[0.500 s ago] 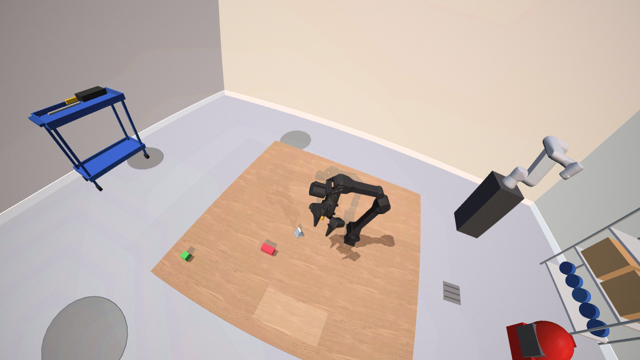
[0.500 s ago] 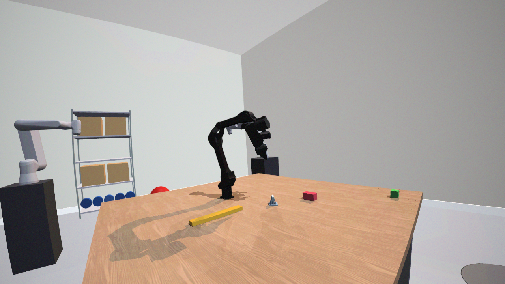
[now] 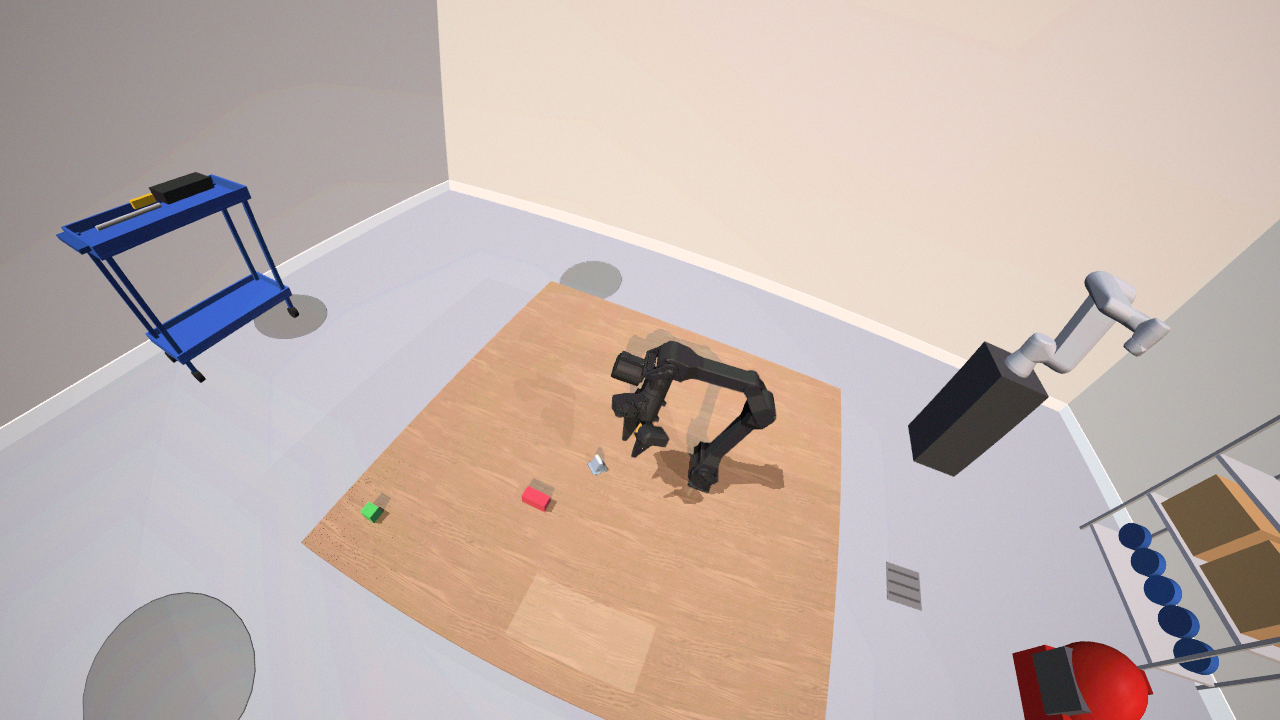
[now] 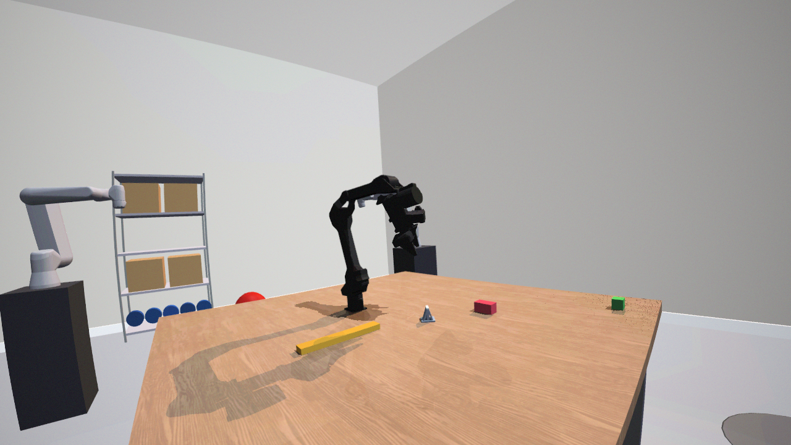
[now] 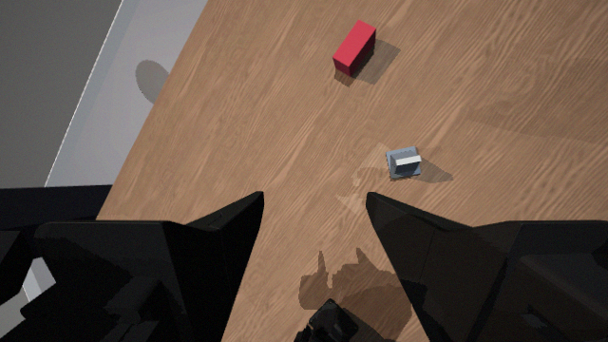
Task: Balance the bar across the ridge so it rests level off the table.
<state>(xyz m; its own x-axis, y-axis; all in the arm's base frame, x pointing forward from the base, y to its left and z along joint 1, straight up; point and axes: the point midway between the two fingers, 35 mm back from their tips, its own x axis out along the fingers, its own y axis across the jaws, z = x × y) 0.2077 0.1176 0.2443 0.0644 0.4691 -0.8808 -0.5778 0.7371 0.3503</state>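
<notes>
Right now the yellow bar is 10 mm ahead of my gripper tip, 320 mm to the right of it and 210 mm below it. From my gripper tip the other things lie so: red block (180 mm ahead, 130 mm to the left, 200 mm below); then green cube (530 mm ahead, 370 mm to the left, 200 mm below).
</notes>
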